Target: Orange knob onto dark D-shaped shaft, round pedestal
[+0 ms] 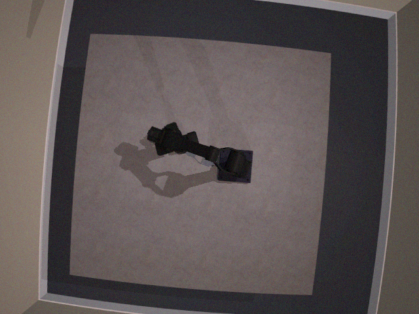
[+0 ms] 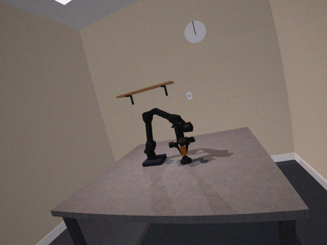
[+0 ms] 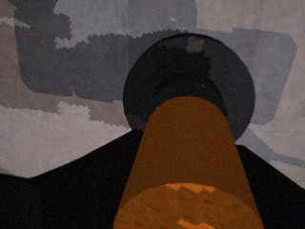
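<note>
Now: gripper tip 2 cm below the orange knob. From my gripper tip the other things lie so: round dark pedestal: 4 cm below.
</note>
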